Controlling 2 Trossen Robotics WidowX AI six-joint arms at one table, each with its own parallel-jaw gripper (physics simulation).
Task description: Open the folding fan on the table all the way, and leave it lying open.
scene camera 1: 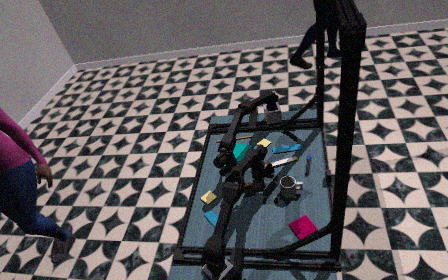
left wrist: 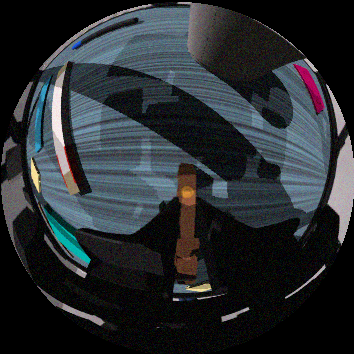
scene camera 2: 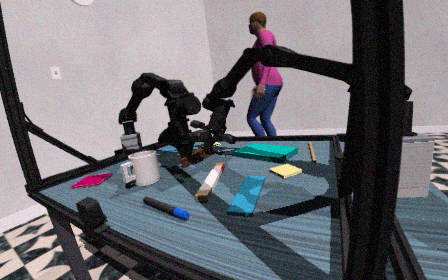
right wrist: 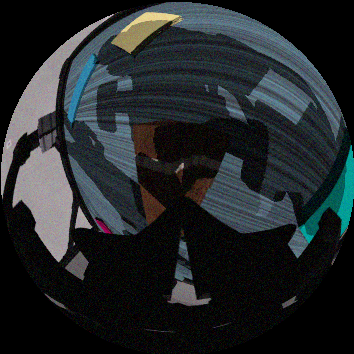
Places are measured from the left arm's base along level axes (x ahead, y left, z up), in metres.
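Pixels of known places: left gripper, fingertip midpoint: [left wrist: 185, 201] [scene camera 2: 187, 160]; right gripper, fingertip midpoint: [scene camera 1: 240, 184] [left wrist: 173, 265] [scene camera 2: 205, 151] [right wrist: 181, 201]; left arm's base, origin of the base link: [scene camera 1: 217, 267] [scene camera 2: 130, 133] [right wrist: 38, 136]; right arm's base, origin of the base link: [scene camera 1: 271, 107].
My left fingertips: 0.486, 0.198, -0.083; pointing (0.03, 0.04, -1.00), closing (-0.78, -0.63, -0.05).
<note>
Ahead of a thing's pixels: the offset from my left fingertips to its middle, as dx, dy, dz. Level surfaces: height alone.
The brown folding fan {-0.036, +0.059, -0.002} [scene camera 1: 248, 184] [scene camera 2: 195, 157] [left wrist: 187, 176] [right wrist: 144, 138] lies low over the blue table {dz -0.017} [scene camera 1: 262, 222] near its middle. In the left wrist view it shows edge-on as a narrow stick with a round pivot. In the right wrist view it shows as a brown wedge, partly hidden by dark gripper parts and shadow. My left gripper [scene camera 1: 257, 185] [scene camera 2: 185, 155] [left wrist: 185, 201] is shut on the fan's stick end. My right gripper [scene camera 1: 223, 166] [scene camera 2: 209, 144] [right wrist: 181, 201] is shut with nothing in it, right above the fan's slats.
A white mug {+0.073, -0.153, +0.031} [scene camera 1: 288, 185] [scene camera 2: 143, 168], a blue-tipped marker {+0.275, -0.117, -0.009} [scene camera 1: 307, 164] [scene camera 2: 165, 208], a red-white block {+0.191, +0.024, -0.010} [scene camera 1: 282, 161] [scene camera 2: 210, 181], a blue bar {+0.314, +0.063, -0.014} [scene camera 1: 287, 148] [scene camera 2: 248, 195], a teal book {+0.090, +0.267, -0.008} [scene camera 1: 240, 151] [scene camera 2: 264, 151], yellow pads {+0.273, +0.205, -0.012} [scene camera 1: 264, 142] {-0.229, +0.177, -0.012} [scene camera 1: 208, 197] and a magenta pad {-0.061, -0.325, -0.013} [scene camera 1: 303, 226] surround the arms. A person [scene camera 2: 263, 75] stands beyond the table.
</note>
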